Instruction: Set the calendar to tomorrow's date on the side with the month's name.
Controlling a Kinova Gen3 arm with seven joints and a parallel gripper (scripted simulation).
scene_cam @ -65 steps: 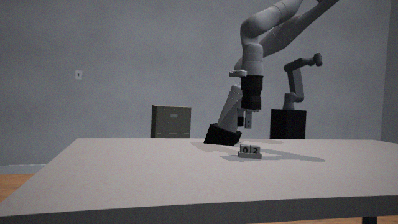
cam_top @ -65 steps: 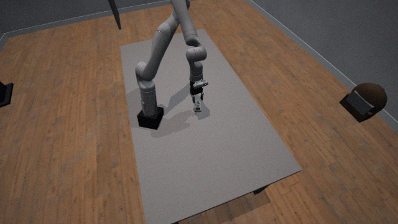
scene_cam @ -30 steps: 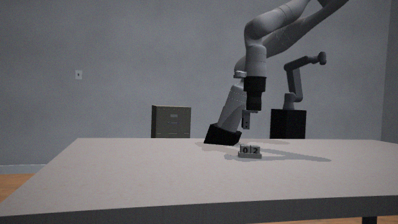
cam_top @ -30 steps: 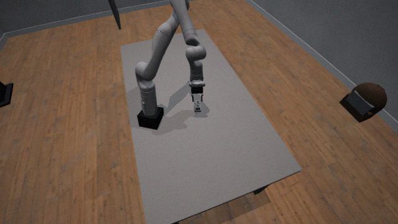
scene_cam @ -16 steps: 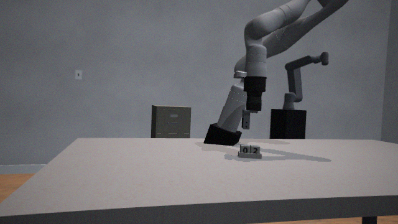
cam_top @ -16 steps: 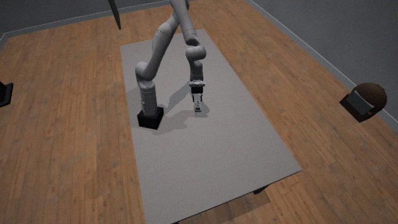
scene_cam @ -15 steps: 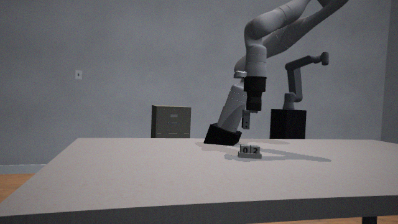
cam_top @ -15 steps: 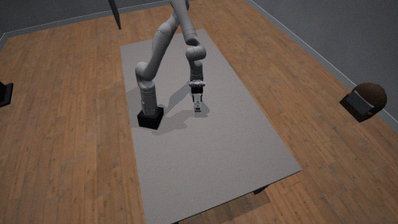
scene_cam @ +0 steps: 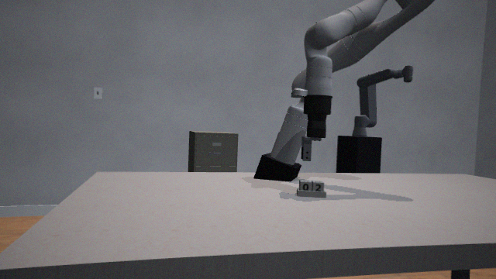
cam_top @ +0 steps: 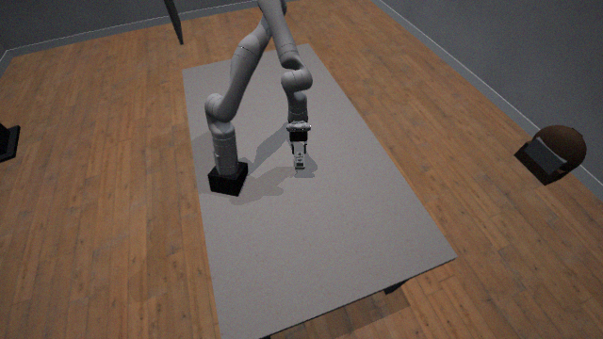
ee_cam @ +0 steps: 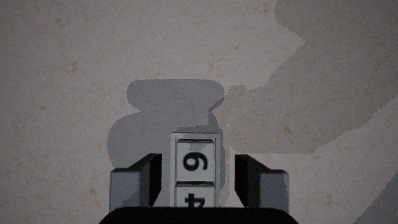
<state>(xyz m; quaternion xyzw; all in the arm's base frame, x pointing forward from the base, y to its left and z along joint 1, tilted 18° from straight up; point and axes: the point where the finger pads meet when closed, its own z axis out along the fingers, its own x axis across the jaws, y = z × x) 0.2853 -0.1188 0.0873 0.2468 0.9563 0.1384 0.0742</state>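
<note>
Now: hand 90 mm above the digit cube. Round my hand: calendar tray (110 mm below, 20 mm to the left, 10 mm ahead).
</note>
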